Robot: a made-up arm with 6 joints. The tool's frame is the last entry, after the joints. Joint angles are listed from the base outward. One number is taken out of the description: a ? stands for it. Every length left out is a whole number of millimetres.
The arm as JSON. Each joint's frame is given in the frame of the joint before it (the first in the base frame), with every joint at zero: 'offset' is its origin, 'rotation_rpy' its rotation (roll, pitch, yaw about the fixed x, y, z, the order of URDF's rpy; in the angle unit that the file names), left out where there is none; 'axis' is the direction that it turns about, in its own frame. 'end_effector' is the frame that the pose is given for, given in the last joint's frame.
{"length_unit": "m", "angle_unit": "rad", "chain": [
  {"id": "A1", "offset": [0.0, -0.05, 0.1], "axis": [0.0, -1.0, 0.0]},
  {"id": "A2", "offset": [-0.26, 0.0, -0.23], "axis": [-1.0, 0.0, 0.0]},
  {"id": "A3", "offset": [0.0, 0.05, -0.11], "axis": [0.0, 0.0, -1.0]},
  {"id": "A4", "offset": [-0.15, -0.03, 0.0], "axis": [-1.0, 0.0, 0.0]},
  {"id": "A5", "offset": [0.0, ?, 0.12], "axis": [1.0, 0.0, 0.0]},
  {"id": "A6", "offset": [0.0, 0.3, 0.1], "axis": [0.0, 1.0, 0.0]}
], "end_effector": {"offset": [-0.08, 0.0, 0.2]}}
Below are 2 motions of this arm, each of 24 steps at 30 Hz.
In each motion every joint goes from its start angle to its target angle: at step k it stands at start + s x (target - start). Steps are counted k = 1, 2, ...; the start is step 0. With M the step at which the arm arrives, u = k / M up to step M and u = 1 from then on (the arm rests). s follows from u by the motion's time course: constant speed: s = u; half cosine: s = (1 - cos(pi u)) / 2; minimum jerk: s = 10 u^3 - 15 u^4 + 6 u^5.
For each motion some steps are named. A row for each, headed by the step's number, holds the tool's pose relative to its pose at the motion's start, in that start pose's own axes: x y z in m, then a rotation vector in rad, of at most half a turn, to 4 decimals.
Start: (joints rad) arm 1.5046 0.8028 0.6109 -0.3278 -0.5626 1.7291
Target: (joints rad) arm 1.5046 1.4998 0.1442 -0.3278 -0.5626 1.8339
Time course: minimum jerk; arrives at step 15
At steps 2, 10, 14, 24:
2: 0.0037 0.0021 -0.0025 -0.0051 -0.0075 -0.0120
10: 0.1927 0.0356 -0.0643 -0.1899 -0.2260 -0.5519
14: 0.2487 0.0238 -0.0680 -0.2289 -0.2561 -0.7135
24: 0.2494 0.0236 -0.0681 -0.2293 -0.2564 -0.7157

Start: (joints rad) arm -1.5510 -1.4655 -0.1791 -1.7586 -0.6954 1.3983
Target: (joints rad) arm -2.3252 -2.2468 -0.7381 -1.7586 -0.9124 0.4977
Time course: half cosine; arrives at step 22
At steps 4, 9, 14, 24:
4: -0.0060 -0.0020 -0.0208 0.0106 -0.0901 0.0432
9: -0.0106 -0.0105 -0.1116 0.0310 -0.4348 0.1883
14: 0.0375 -0.0187 -0.2517 0.0170 -0.9197 0.3524
24: 0.1387 -0.0193 -0.3689 -0.0357 -1.3664 0.4767

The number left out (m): 0.02
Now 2 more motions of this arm.
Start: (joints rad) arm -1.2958 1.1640 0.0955 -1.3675 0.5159 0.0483
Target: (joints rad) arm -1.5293 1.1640 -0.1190 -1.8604 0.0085 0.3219
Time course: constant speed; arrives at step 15
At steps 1, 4, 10, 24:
1: 0.0152 0.0033 0.0127 -0.0007 0.0436 -0.0147
4: 0.0627 0.0105 0.0468 -0.0005 0.1743 -0.0587
10: 0.1633 0.0137 0.0953 0.0093 0.4359 -0.1463
24: 0.2475 0.0052 0.1155 0.0274 0.6535 -0.2188

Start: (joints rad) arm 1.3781 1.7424 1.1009 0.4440 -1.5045 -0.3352
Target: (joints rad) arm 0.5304 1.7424 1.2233 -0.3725 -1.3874 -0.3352
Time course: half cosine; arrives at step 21
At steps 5, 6, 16, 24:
5: -0.0130 -0.0100 -0.0320 0.1215 -0.0879 -0.0823
6: -0.0189 -0.0148 -0.0467 0.1723 -0.1254 -0.1130
16: -0.0799 -0.0823 -0.3241 0.8347 -0.6407 -0.3279
24: -0.0782 -0.0930 -0.3992 0.9688 -0.7488 -0.3302

